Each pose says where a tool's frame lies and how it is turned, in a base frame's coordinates. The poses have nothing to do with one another.
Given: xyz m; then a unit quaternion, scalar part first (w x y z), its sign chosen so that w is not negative.
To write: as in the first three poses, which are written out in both.
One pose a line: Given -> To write
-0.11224 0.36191 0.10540 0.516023 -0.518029 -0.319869 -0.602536 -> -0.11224 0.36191 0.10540 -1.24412 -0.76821 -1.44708
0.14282 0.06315 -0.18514 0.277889 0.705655 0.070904 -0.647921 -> 0.14282 0.06315 -0.18514 1.89406 0.19031 -1.73910
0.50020 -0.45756 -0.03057 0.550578 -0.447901 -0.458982 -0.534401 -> 0.50020 -0.45756 -0.03057 -1.05994 -1.08616 -1.26464
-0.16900 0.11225 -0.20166 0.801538 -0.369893 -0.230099 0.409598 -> -0.16900 0.11225 -0.20166 -0.79297 -0.49328 0.87809
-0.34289 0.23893 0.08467 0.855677 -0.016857 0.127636 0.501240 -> -0.34289 0.23893 0.08467 -0.03544 0.26831 1.05368
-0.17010 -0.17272 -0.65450 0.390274 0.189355 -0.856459 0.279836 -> -0.17010 -0.17272 -0.65450 0.48120 -2.17649 0.71114
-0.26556 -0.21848 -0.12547 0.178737 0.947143 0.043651 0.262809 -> -0.26556 -0.21848 -0.12547 2.67826 0.12343 0.74315
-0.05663 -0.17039 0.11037 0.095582 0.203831 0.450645 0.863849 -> -0.05663 -0.17039 0.11037 0.60410 1.33558 2.56020
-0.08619 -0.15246 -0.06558 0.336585 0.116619 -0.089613 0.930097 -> -0.08619 -0.15246 -0.06558 0.30404 -0.23363 2.42489
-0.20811 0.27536 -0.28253 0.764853 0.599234 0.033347 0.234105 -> -0.20811 0.27536 -0.28253 1.30224 0.07247 0.50875
